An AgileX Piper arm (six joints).
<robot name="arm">
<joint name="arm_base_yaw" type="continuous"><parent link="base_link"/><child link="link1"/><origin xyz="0 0 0.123" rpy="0 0 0"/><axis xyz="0 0 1"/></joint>
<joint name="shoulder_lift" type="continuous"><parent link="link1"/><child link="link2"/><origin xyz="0 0 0" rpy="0 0 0"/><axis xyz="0 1 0"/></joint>
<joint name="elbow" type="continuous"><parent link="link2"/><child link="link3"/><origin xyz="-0.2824 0 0.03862" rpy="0 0 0"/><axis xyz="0 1 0"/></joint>
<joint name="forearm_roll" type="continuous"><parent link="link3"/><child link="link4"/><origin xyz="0.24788 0 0.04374" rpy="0 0 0"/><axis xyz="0.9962 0 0.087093"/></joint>
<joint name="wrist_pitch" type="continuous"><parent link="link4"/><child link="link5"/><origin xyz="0 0 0" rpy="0 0 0"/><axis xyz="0 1 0"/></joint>
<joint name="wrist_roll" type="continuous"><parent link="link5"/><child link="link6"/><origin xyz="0.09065 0 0.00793" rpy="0 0 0"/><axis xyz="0.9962 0 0.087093"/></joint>
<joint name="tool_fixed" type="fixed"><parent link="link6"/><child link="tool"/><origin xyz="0 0 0" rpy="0 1.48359 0"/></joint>
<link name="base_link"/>
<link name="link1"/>
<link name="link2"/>
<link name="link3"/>
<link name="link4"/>
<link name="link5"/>
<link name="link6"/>
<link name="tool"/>
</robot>
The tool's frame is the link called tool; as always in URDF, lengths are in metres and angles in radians. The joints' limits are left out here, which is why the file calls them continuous.
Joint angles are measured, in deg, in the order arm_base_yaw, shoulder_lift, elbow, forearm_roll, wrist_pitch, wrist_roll. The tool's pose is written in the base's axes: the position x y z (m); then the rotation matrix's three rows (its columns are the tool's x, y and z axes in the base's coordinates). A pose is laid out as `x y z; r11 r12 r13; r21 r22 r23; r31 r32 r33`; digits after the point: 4 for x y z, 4 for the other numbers.
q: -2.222 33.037 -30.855 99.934 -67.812 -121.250
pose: 0.0654 -0.0856 0.3308; -0.4382 0.8282 0.3494; -0.0285 0.3757 -0.9263; -0.8984 -0.4159 -0.1410
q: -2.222 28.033 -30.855 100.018 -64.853 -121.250
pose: 0.0514 -0.0832 0.3368; -0.3479 0.8443 0.4075; -0.0549 0.4156 -0.9079; -0.9359 -0.3382 -0.0982
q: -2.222 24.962 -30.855 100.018 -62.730 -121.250
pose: 0.0428 -0.0814 0.3402; -0.2891 0.8477 0.4448; -0.0742 0.4434 -0.8932; -0.9544 -0.2912 -0.0653
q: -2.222 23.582 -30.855 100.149 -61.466 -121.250
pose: 0.0394 -0.0803 0.3416; -0.2607 0.8456 0.4658; -0.0832 0.4610 -0.8835; -0.9618 -0.2691 -0.0498
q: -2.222 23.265 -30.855 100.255 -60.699 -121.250
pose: 0.0392 -0.0797 0.3420; -0.2520 0.8416 0.4778; -0.0879 0.4718 -0.8773; -0.9637 -0.2631 -0.0449
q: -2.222 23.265 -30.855 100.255 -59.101 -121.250
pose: 0.0414 -0.0785 0.3427; -0.2449 0.8299 0.5013; -0.1005 0.4926 -0.8645; -0.9643 -0.2621 -0.0372
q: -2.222 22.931 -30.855 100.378 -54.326 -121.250
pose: 0.0463 -0.0746 0.3450; -0.2159 0.7930 0.5697; -0.1353 0.5535 -0.8218; -0.9670 -0.2545 -0.0122
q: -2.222 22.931 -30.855 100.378 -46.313 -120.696
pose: 0.0558 -0.0669 0.3486; -0.1638 0.7201 0.6743; -0.1857 0.6488 -0.7380; -0.9689 -0.2461 0.0275
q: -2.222 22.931 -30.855 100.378 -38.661 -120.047
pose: 0.0638 -0.0584 0.3520; -0.1075 0.6388 0.7618; -0.2247 0.7308 -0.6445; -0.9685 -0.2405 0.0649
